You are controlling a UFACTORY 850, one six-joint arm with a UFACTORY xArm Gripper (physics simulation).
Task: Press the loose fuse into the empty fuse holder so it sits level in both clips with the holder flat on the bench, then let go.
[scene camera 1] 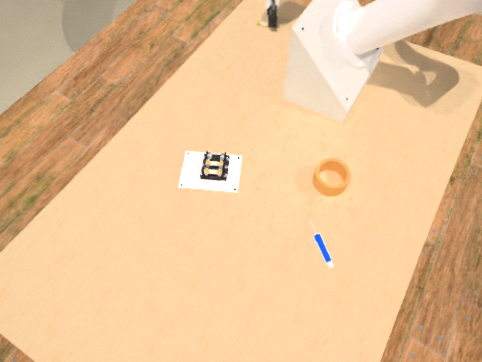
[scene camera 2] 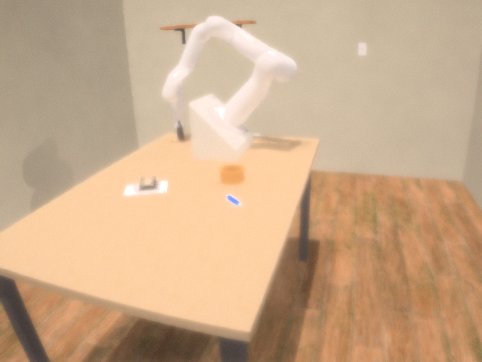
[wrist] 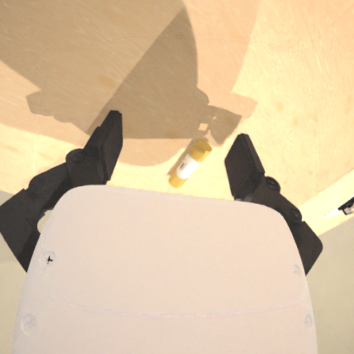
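The loose fuse [scene camera 1: 261, 23] [wrist: 190, 164], with yellow end caps and a white middle, lies on the bench near the robot base. My gripper [scene camera 1: 272, 25] [scene camera 2: 180, 135] [wrist: 178, 136] is open above it; in the wrist view the fuse shows between the spread fingers, slantwise and nearer the right one, held by neither. The black fuse holder [scene camera 1: 215, 178] [scene camera 2: 148, 187] sits on a white plate [scene camera 1: 190, 175] [scene camera 2: 131, 190] at mid-bench. Two fuses lie side by side in it; its row of clips farthest back holds no fuse. Part of the holder shows at the wrist view's right edge.
An orange ring-shaped dish [scene camera 1: 331, 189] [scene camera 2: 232, 175] stands right of the plate. A blue screwdriver [scene camera 1: 323, 248] [scene camera 2: 233, 200] lies in front of it. The white robot base block [scene camera 1: 315, 75] [scene camera 2: 207, 137] stands beside the gripper. The bench edge is close behind the loose fuse.
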